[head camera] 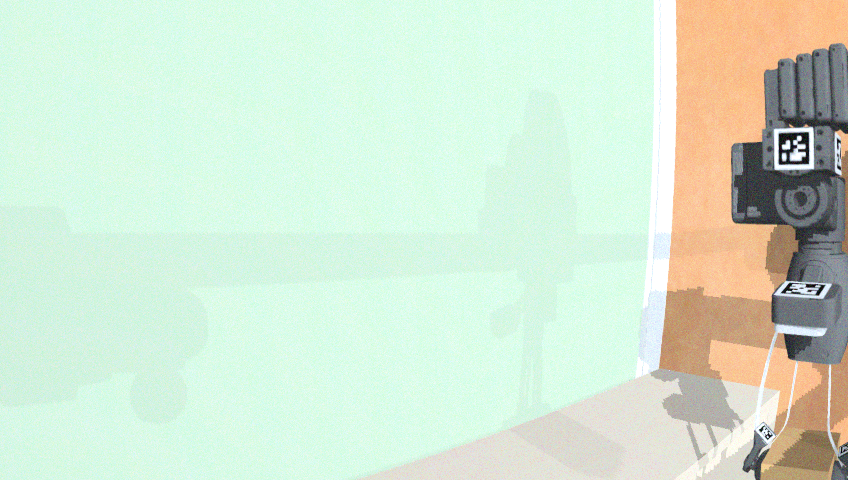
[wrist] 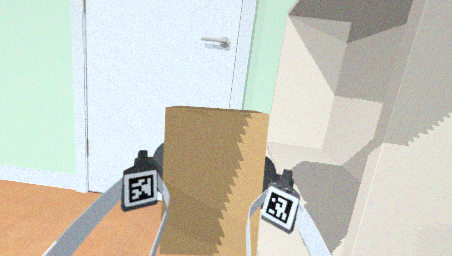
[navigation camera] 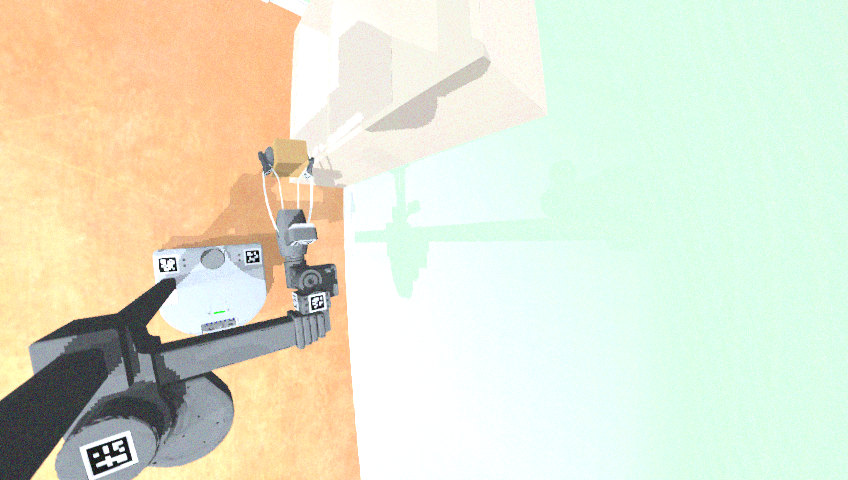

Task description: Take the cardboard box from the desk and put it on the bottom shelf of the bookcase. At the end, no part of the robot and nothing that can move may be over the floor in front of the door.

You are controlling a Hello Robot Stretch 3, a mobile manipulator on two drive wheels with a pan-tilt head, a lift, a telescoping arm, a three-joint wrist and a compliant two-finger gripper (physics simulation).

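Where they show: gripper, fingertip midpoint: (wrist: 215, 164) (navigation camera: 287, 149); robot's base, origin of the base link: (navigation camera: 212, 257).
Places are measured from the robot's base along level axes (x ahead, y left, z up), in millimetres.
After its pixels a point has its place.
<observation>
The cardboard box (head camera: 800, 453) {x 203, y -146, z 705 mm} (navigation camera: 289, 154) {x 224, y -137, z 734 mm} (wrist: 212, 185) {x 202, y -146, z 691 mm} is a tan upright block between the two fingertips. My gripper (head camera: 798, 459) (navigation camera: 286, 163) {x 251, y -145, z 685 mm} (wrist: 215, 164) {x 251, y -145, z 685 mm} is shut on it, one fingertip on each side. The cream bookcase (head camera: 571, 428) {x 317, y -537, z 478 mm} (navigation camera: 499, 110) {x 318, y -503, z 988 mm} (wrist: 410, 200) {x 323, y -375, z 642 mm} stands against the green wall. In the navigation camera view the box overlaps the near front edge of the bookcase; in the wrist view the shelf openings lie to the right behind the box. Its height against the bottom shelf is hard to tell. The white door (wrist: 160, 65) {x 1255, y 218, z 776 mm} is beyond the box. The desk does not show.
The green wall (head camera: 297, 178) {x -39, y -608, z 924 mm} (navigation camera: 684, 267) {x -34, y -608, z 1296 mm} (wrist: 35, 90) {x 1303, y 906, z 558 mm} runs close beside the wrist and extended arm (navigation camera: 232, 347) {x -100, y -12, z 803 mm}. My base (navigation camera: 208, 297) {x -130, y 26, z 159 mm} stands on the orange floor (navigation camera: 107, 148) {x 413, y 304, z 0 mm} (wrist: 35, 215) {x 1025, y 702, z 0 mm}. A white baseboard (head camera: 661, 178) {x -98, y -592, z 69 mm} follows the wall. Shadows of the robot fall on wall and bookcase.
</observation>
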